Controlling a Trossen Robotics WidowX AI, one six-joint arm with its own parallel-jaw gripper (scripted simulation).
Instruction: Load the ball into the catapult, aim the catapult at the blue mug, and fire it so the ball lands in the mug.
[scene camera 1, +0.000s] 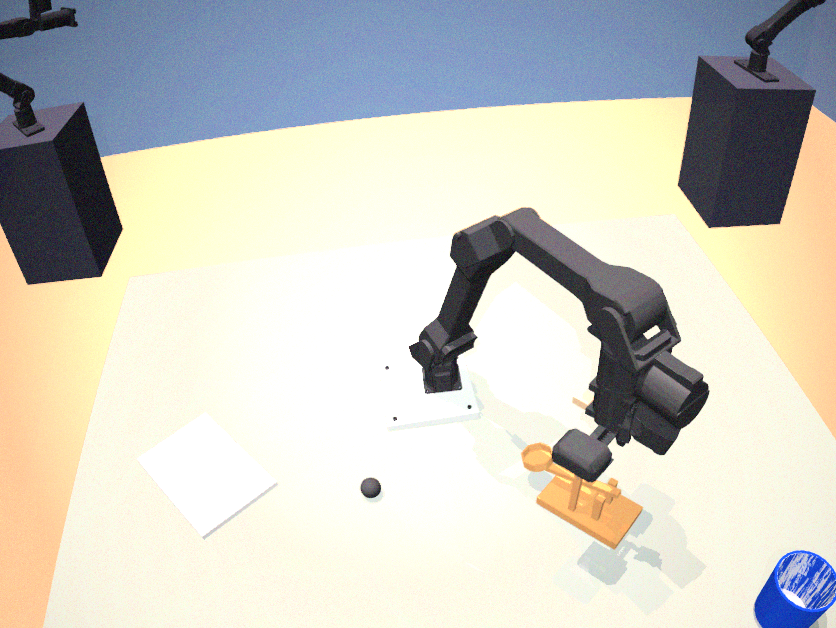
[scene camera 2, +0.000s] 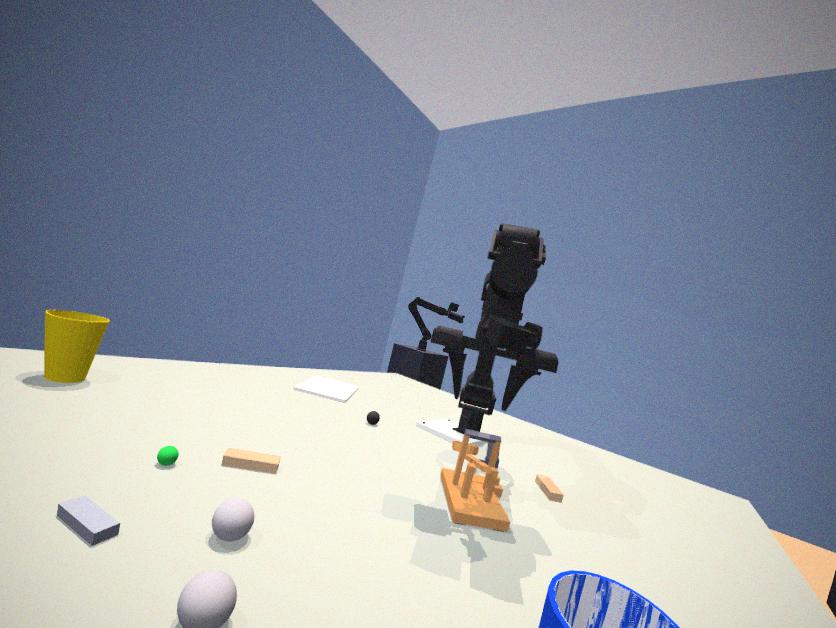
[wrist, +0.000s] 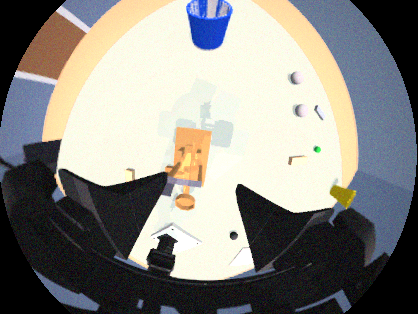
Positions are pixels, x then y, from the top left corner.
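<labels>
An orange wooden catapult shows in scene camera 1, in scene camera 2 and in the wrist view (191, 150). My gripper shows in scene camera 1, in scene camera 2 and in the wrist view (202, 182). On my gripper, (scene camera 1: 611, 435) and (scene camera 2: 478, 344) are one and the same spot. On the orange wooden catapult, (scene camera 2: 471, 498) and (scene camera 1: 602, 513) are one and the same spot.
</labels>
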